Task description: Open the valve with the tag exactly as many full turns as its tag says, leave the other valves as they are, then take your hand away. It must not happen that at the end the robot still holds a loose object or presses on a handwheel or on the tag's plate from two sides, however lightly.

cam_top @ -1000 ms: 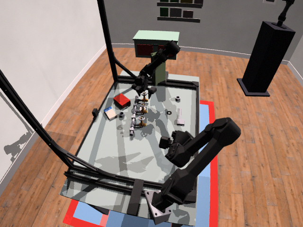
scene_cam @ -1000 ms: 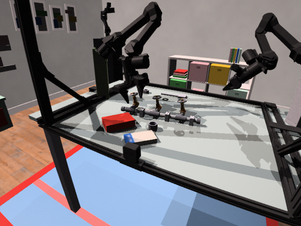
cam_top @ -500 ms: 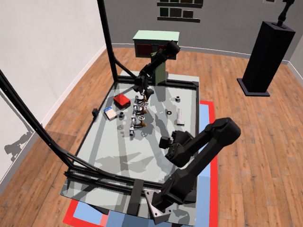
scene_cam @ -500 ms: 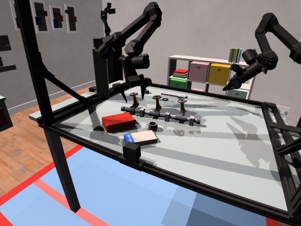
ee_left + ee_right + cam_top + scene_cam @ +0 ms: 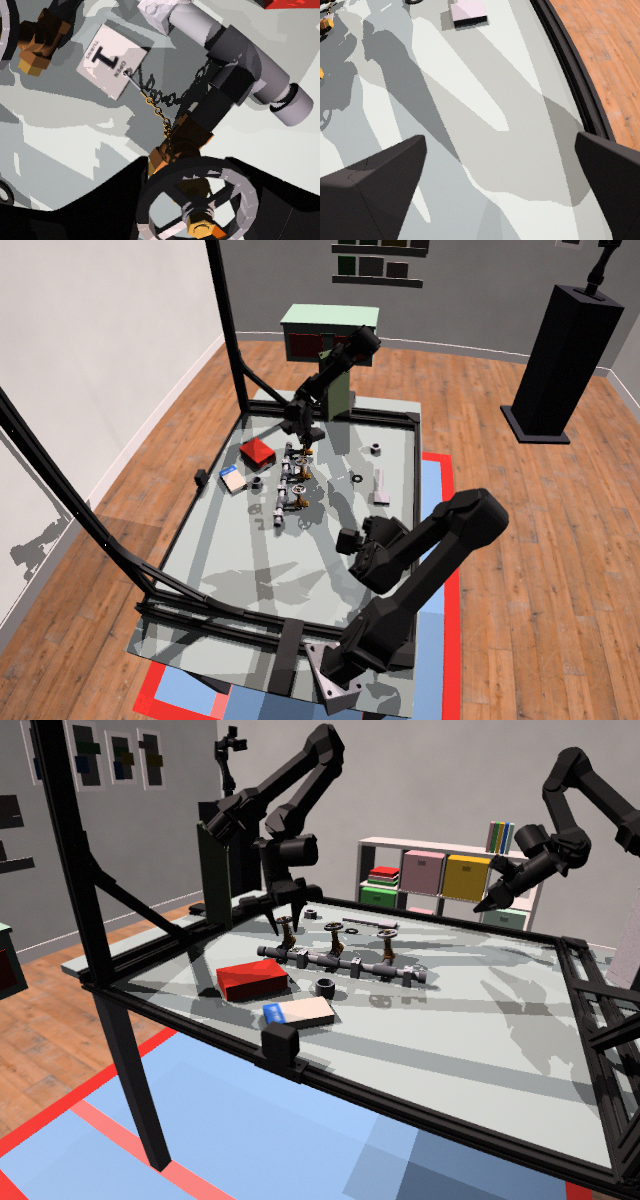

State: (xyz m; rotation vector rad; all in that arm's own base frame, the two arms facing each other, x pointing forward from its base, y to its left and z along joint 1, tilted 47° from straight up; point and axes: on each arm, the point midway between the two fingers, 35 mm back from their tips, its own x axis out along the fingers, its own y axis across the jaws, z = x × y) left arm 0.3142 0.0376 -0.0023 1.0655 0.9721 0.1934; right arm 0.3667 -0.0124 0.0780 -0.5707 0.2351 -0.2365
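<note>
The white tag is 10 mm behind my left hand, 80 mm to the right of it and 70 mm below it. Round my left hand: nut (260 mm ahead, 20 mm to the left, 70 mm below); grey flat piece (260 mm ahead, 170 mm to the right, 70 mm below); red box (180 mm behind, 60 mm below).
</note>
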